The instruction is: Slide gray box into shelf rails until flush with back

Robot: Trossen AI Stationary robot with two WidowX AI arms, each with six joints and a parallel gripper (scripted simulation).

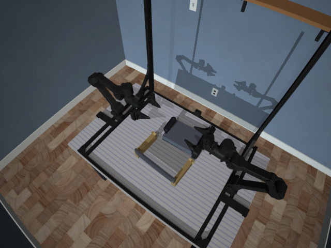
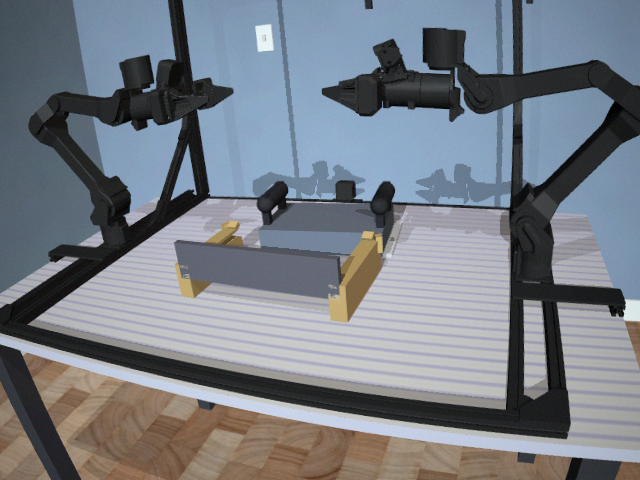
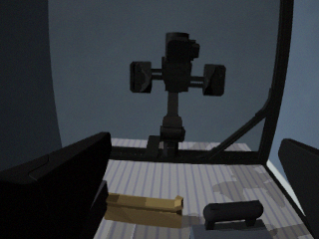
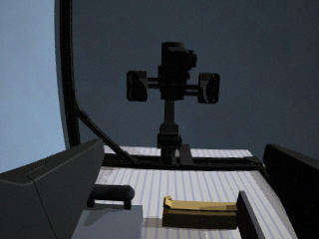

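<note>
The gray box is 29 cm below my right hand, 17 cm to the left of it and 14 cm behind it. The rest, counted from my right hand: gray back plate: 27 cm below, 16 cm ahead, 14 cm to the left.
My left gripper is now 290 mm above the gray box, 140 mm past it and 110 mm to the left of it. From my left hand the other things lie so: gray back plate 270 mm below, 160 mm ahead, 140 mm to the right.
</note>
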